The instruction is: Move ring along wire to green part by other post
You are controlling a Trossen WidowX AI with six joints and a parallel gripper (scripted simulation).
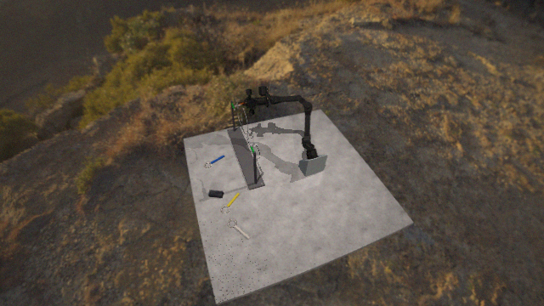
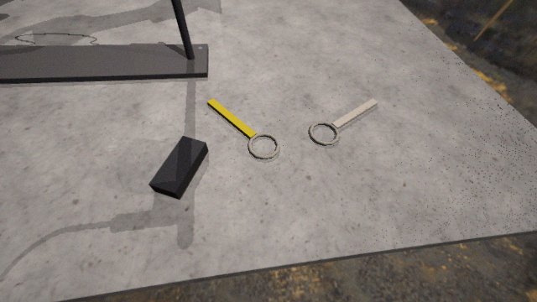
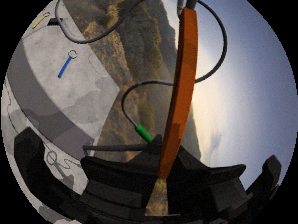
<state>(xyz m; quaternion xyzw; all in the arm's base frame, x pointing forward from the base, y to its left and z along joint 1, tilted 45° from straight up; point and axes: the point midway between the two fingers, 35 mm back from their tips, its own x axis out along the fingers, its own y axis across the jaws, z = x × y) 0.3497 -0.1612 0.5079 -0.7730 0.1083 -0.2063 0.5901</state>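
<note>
Right now my gripper tip is 1 cm short of the orange-handled ring, 8 cm to the right of it and 5 cm below it. Round my gripper tip: black block: 31 cm ahead, 50 cm to the left, 33 cm below; blue-handled ring: 28 cm ahead, 20 cm to the left, 34 cm below; yellow-handled ring: 24 cm ahead, 60 cm to the left, 34 cm below.
</note>
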